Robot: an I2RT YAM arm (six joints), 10 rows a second.
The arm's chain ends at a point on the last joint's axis. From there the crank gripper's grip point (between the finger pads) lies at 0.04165 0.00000 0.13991 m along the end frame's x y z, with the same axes.
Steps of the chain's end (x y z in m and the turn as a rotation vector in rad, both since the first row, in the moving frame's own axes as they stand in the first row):
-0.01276, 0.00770, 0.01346, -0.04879, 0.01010, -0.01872
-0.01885, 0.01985, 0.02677, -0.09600, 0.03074, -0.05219
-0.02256, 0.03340, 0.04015, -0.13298, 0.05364, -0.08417
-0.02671, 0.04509, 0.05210, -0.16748, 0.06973, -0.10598
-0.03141, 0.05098, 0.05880, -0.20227, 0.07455, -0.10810
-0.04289, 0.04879, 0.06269, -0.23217, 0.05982, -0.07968
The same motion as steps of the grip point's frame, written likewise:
-0.01129, 0.01372, 0.01288, -0.04879, 0.01010, -0.01872
-0.01428, 0.03091, 0.02489, -0.09600, 0.03074, -0.05219
-0.01452, 0.04797, 0.03672, -0.13298, 0.05364, -0.08417
-0.01612, 0.06321, 0.04729, -0.16748, 0.06973, -0.10598
-0.01992, 0.07367, 0.05294, -0.20227, 0.07455, -0.10810
-0.03353, 0.07703, 0.05661, -0.23217, 0.05982, -0.07968

